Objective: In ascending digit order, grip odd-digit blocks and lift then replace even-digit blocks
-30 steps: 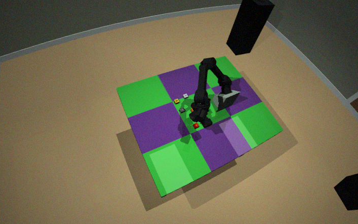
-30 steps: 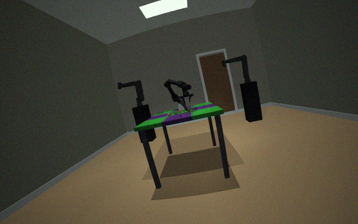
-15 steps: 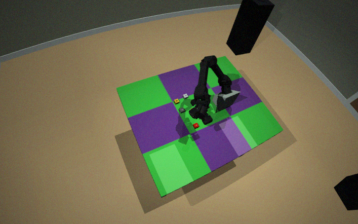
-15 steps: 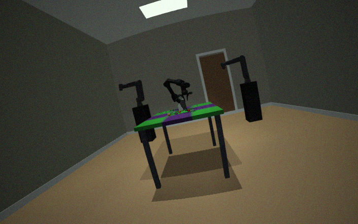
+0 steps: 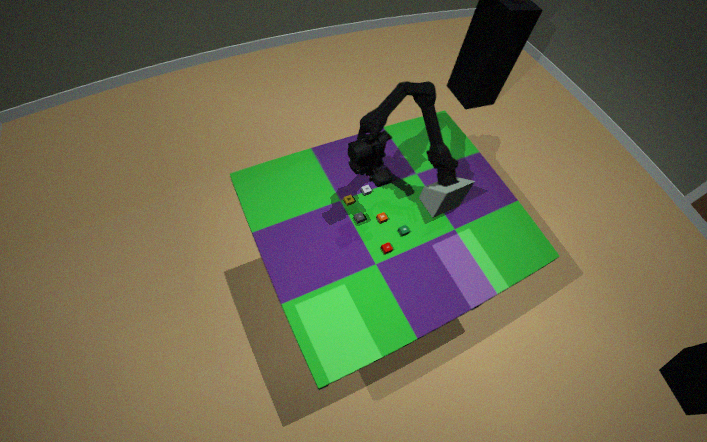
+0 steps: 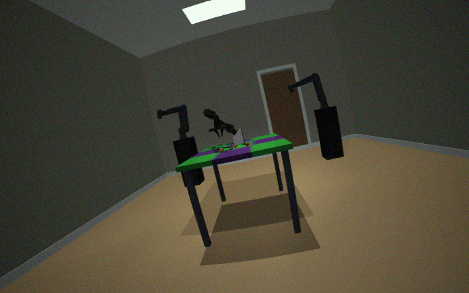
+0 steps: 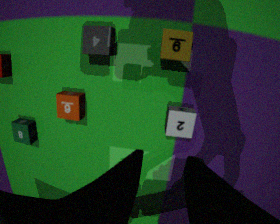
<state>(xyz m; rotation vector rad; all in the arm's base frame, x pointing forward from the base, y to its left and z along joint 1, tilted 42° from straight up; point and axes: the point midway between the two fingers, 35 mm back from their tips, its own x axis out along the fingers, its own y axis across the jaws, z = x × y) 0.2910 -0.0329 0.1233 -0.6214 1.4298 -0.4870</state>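
My gripper tip is 120 mm above the white block, 30 mm to the left of it and 20 mm past it. From my gripper tip the other things lie so: grey block 120 mm below, 90 mm to the left, 60 mm ahead; then red block 240 mm to the left, 120 mm below, 10 mm ahead; then yellow block 120 mm below, 70 mm ahead.
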